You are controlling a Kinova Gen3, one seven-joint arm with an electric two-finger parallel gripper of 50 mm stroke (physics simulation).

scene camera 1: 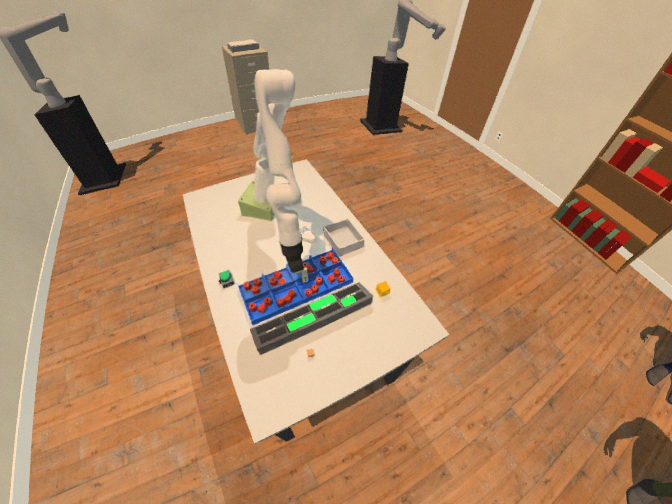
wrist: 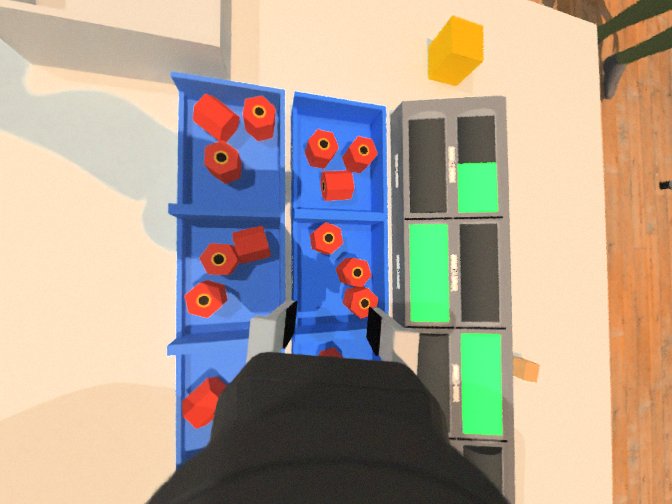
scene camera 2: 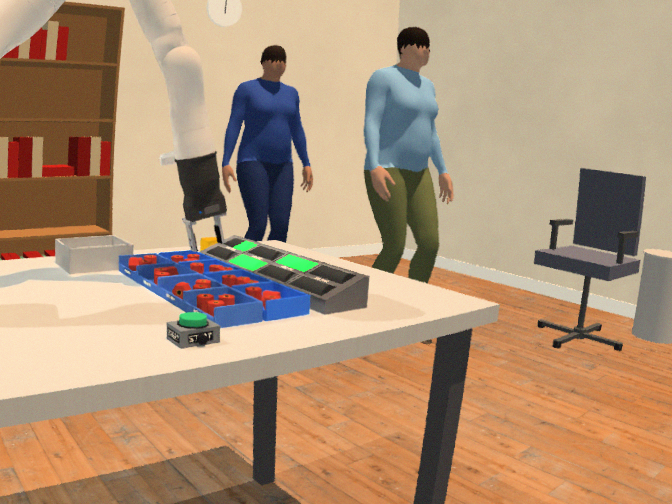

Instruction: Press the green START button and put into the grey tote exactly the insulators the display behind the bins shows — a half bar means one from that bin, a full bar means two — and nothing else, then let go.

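Note:
My gripper (wrist: 330, 326) is open and empty, hovering over the blue bin tray (scene camera 1: 295, 284), above the divider in the column next to the display. It also shows in scene camera 2 (scene camera 2: 202, 234). Each bin holds a few red hexagonal insulators (wrist: 356, 272). The grey display (wrist: 453, 271) shows a half green bar (wrist: 477, 187) and two full green bars (wrist: 429, 272) (wrist: 480, 384). The green START button (scene camera 1: 225, 277) sits to the left of the tray. The grey tote (scene camera 1: 343, 237) stands beyond the tray and looks empty.
A yellow cube (scene camera 1: 383, 288) lies to the right of the display and a small tan block (scene camera 1: 310, 352) in front of it. A green block (scene camera 1: 255, 203) sits by the arm base. Two people (scene camera 2: 401, 151) stand beyond the table.

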